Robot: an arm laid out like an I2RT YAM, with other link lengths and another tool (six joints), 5 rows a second.
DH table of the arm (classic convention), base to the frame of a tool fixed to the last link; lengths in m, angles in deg. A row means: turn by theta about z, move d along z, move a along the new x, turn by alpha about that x. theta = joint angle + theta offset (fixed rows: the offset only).
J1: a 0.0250  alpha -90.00  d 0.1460  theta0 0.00
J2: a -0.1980  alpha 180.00  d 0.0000  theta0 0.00
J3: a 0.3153  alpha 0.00  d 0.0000  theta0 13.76
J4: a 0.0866  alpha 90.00  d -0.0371  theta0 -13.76
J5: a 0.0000  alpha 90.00  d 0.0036  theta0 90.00
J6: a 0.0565  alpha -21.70  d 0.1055  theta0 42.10
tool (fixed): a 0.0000  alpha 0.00  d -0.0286  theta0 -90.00
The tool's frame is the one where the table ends.
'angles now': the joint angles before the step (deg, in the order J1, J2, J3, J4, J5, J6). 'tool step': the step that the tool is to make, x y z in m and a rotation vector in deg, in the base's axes. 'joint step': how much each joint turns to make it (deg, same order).
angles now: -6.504 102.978 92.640 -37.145 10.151 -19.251
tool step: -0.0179 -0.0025 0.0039 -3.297 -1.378 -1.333
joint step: -0.084 -5.939 -7.150 3.214 3.121 -1.268
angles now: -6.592 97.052 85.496 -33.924 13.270 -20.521
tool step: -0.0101 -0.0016 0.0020 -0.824 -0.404 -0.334
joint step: -0.253 -3.128 -3.305 0.792 0.604 -0.500
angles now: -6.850 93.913 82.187 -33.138 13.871 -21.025
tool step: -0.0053 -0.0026 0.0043 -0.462 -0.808 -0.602
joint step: -0.351 -1.754 -1.382 0.508 0.431 -0.084
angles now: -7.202 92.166 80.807 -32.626 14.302 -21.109
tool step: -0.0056 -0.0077 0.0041 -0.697 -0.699 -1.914
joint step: -0.933 -1.161 -0.809 0.369 1.123 0.253
